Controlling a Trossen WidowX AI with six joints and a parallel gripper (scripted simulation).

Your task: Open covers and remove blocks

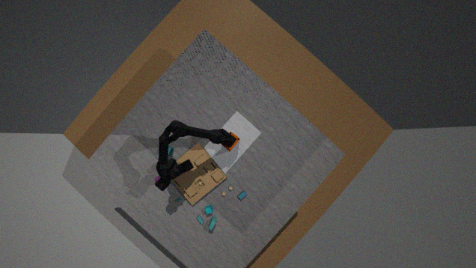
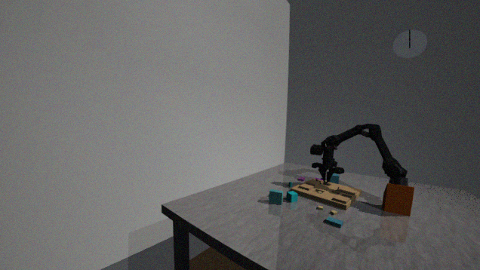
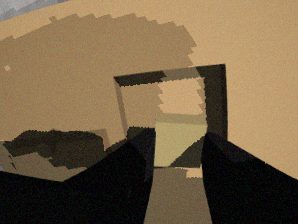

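My gripper tip is now 11 cm to the right of the tan puzzle board, 2 cm above it and 1 cm past it. The rest, counted from my gripper tip: flat teal block: 43 cm to the left, 8 cm behind, 3 cm below.
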